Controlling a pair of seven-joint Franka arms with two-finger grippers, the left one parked.
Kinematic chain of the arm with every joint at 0, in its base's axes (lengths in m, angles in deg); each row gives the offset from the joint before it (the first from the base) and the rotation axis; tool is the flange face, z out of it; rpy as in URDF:
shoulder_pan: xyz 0 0 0.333 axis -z
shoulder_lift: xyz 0 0 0 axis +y
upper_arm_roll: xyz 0 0 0.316 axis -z
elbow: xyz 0.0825 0 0 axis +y
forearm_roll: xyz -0.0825 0 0.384 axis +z
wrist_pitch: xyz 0 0 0 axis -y
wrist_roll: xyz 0.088 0 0 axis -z
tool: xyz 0 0 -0.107 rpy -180 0 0
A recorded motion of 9 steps. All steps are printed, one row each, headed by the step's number.
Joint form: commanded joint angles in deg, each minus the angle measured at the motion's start. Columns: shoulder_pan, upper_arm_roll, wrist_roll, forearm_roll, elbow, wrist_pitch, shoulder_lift.
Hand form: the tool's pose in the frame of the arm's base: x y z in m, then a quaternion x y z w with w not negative. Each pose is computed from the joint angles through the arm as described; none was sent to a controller.
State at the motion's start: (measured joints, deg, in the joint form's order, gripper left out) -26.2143 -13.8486 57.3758 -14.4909 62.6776 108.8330 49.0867
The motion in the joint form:
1: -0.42 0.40 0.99 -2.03 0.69 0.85 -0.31
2: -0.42 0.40 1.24 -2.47 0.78 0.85 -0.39
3: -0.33 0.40 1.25 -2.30 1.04 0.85 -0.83
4: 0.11 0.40 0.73 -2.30 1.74 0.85 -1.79
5: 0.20 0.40 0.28 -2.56 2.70 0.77 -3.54
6: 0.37 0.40 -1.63 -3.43 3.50 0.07 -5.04
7: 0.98 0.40 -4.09 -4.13 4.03 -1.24 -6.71
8: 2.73 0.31 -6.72 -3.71 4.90 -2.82 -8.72
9: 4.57 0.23 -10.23 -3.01 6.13 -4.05 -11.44
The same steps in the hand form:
1: 0.6306 0.4310 0.3102 0.98803 -0.14654 0.02769 0.03945
2: 0.6306 0.4305 0.3106 0.98775 -0.14721 0.03051 0.04187
3: 0.6305 0.4296 0.3142 0.98764 -0.14828 0.03099 0.04032
4: 0.6318 0.4245 0.3212 0.98782 -0.14667 0.03323 0.03995
5: 0.6296 0.4228 0.3362 0.98828 -0.14177 0.04087 0.03910
6: 0.6281 0.4186 0.3484 0.99008 -0.12377 0.04732 0.04674
7: 0.6292 0.4089 0.3639 0.99141 -0.10653 0.05146 0.05577
8: 0.6349 0.3876 0.3803 0.99205 -0.10003 0.04649 0.06056
9: 0.6385 0.3656 0.4031 0.99337 -0.08690 0.04450 0.06075

